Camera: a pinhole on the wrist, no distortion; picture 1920 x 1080 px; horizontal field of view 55.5 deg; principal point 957.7 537.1 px. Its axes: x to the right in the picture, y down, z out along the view. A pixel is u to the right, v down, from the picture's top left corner.
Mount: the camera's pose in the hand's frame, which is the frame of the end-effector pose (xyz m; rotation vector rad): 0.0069 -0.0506 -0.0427 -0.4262 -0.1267 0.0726
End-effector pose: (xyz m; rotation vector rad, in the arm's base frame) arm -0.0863 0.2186 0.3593 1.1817 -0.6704 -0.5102
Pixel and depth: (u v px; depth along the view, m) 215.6 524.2 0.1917
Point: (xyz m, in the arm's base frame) -0.2410 0.2085 0.3851
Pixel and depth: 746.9 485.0 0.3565
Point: -0.3411 0.1141 0.4834
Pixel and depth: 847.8 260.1 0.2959
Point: -0.2921 0.1002 0.4302
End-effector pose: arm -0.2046 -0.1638 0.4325 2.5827 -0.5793 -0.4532
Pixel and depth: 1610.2 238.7 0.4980
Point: -0.3192 -0.4595 0.0664
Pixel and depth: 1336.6 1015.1 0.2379
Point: -0.2826 -0.3142 0.3535
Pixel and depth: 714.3 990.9 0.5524
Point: -0.5824 -0.4695 0.2782
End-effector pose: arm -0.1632 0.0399 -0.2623 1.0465 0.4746 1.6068
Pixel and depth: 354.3 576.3 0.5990
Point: 0.1187 -0.3713 0.0247
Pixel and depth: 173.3 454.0 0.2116
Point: -0.0561 -0.0998 -0.2157
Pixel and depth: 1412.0 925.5 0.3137
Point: -0.0646 -0.0179 -0.0206
